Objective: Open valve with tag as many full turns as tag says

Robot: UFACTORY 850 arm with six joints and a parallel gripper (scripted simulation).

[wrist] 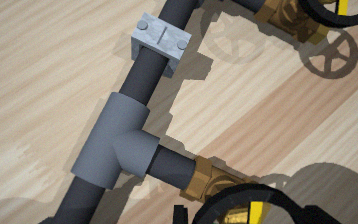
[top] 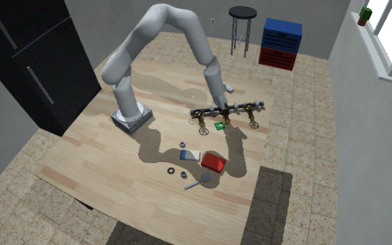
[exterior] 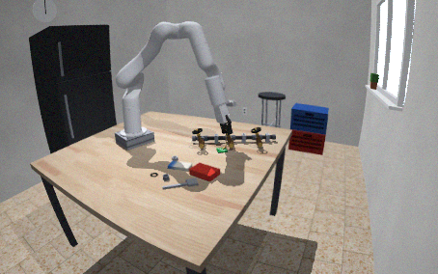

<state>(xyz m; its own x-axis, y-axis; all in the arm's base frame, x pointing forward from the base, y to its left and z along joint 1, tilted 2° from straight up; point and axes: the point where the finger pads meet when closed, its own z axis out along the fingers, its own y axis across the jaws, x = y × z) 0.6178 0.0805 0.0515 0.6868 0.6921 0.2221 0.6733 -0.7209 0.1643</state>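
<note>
Right now the green tag is 30 mm behind my hand, 50 mm to the right of it and 100 mm below it. The rest, counted from my hand: grey scraper (60 mm behind, 440 mm to the right, 100 mm below); then red box (10 mm behind, 330 mm to the right, 90 mm below); then white block (150 mm behind, 300 mm to the right, 100 mm below).
</note>
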